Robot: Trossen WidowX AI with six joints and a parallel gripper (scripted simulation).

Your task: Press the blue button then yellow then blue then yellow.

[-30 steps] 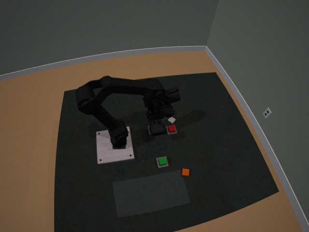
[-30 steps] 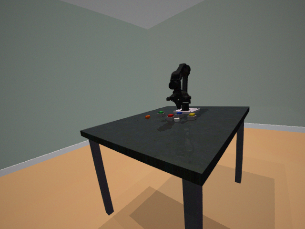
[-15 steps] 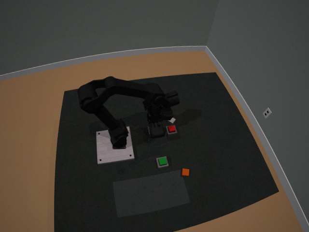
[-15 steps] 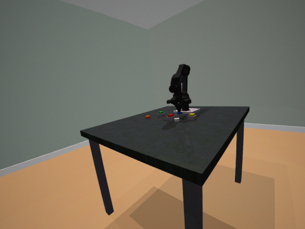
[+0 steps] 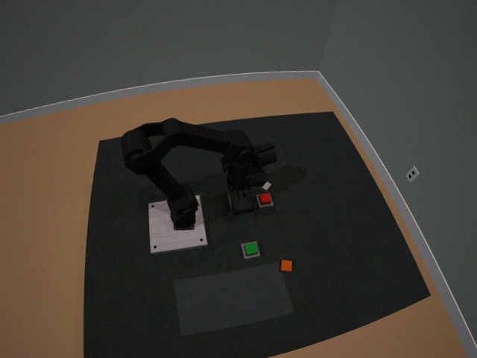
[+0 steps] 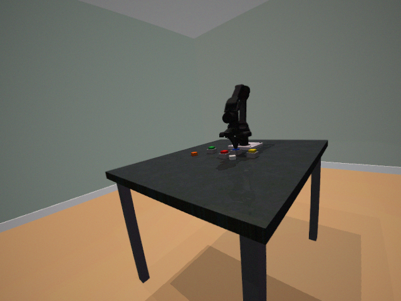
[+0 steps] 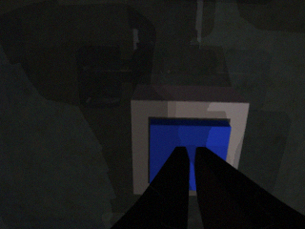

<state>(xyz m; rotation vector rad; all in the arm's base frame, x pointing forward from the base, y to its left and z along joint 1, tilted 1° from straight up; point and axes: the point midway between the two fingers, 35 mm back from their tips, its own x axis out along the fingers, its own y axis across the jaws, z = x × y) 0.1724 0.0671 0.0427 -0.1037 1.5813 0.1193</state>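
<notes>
Now: the blue button 1 cm below my gripper tip. From my gripper tip the other things lie so: yellow button: 1 cm ahead, 12 cm to the left; red button: 9 cm ahead, 1 cm to the right; white block: 10 cm ahead, 6 cm to the left, 2 cm below.
</notes>
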